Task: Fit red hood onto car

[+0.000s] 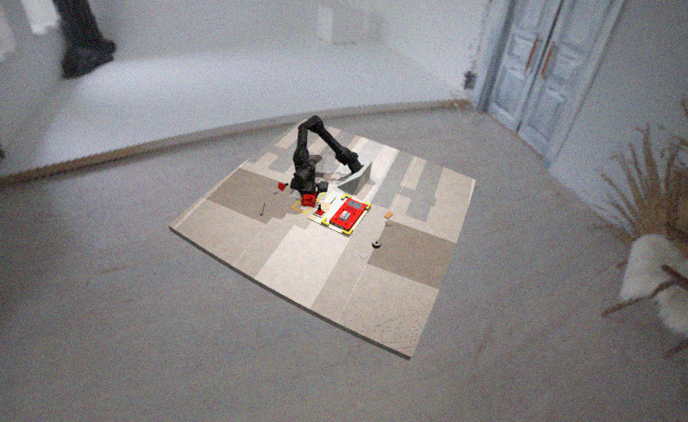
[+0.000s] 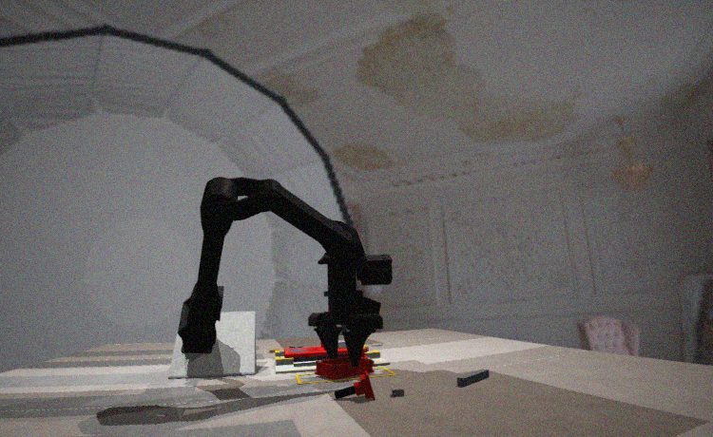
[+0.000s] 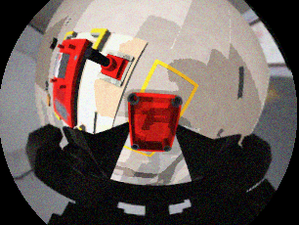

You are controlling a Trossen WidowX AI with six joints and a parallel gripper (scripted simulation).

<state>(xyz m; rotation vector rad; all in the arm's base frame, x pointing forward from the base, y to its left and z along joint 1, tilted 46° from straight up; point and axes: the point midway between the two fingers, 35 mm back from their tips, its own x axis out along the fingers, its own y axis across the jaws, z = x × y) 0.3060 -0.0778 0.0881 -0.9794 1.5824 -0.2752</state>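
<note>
The red hood is 10 mm below my gripper tip. Also, from my gripper tip: black-and-white wheel (80 mm ahead, 430 mm to the left, 10 mm below); then grey engine block (20 mm ahead, 230 mm to the left).
</note>
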